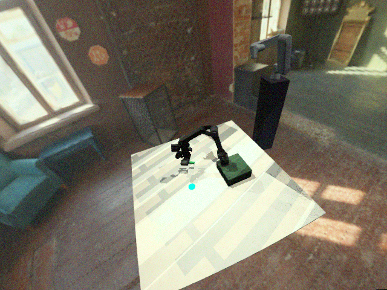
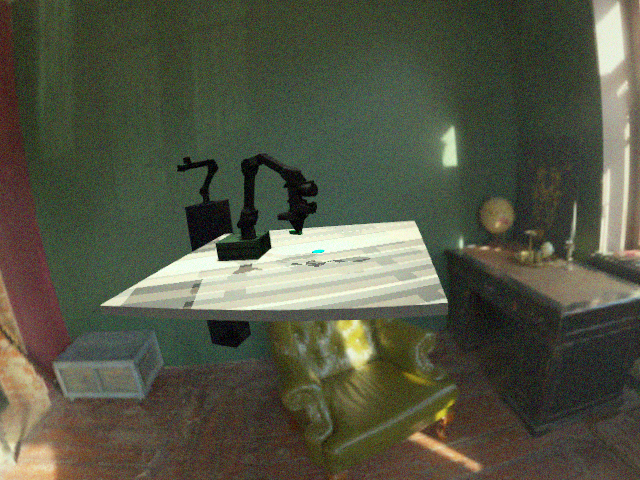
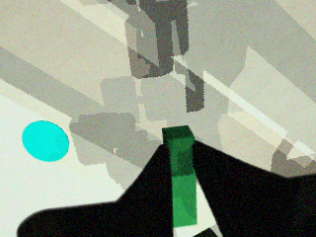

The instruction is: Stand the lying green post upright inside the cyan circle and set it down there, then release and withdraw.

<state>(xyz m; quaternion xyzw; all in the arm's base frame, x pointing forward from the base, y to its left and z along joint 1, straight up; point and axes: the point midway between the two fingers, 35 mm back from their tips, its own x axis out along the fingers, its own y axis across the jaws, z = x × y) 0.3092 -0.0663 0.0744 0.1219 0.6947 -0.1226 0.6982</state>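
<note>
The green post is 20 mm behind my gripper tip and 10 mm to the left of it. Also, from my gripper tip: cyan circle: 160 mm to the left, 130 mm below, 10 mm ahead.
</note>
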